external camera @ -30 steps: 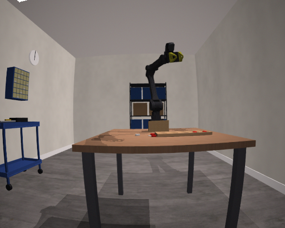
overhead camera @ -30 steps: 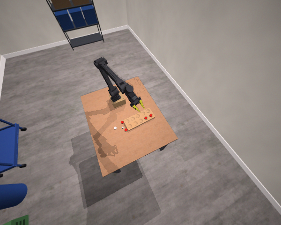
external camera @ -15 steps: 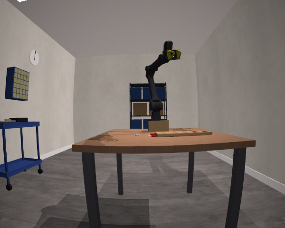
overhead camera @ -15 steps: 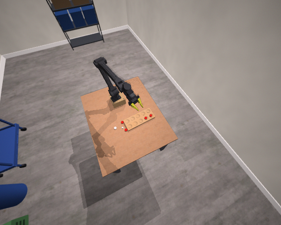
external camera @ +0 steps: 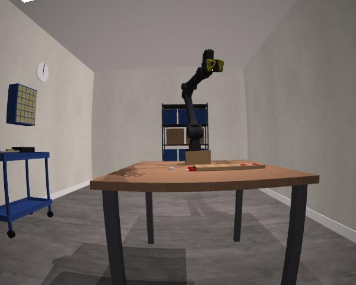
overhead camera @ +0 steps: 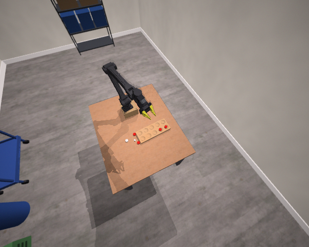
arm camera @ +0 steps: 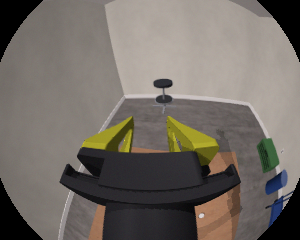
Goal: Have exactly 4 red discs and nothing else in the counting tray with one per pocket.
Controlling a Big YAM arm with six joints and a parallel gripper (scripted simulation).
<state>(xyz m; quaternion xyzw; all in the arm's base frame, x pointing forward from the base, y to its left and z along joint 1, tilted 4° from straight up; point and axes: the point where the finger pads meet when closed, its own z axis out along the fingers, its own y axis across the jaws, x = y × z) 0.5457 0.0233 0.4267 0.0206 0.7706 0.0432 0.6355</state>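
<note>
Now: the white piece 55 cm below my hand, 15 cm to the right of it and 15 cm behind it. The rest, counted from my hand: white disc: 55 cm below, 22 cm to the right, 20 cm behind; wooden counting tray: 54 cm below, 13 cm behind, 9 cm to the left.
</note>
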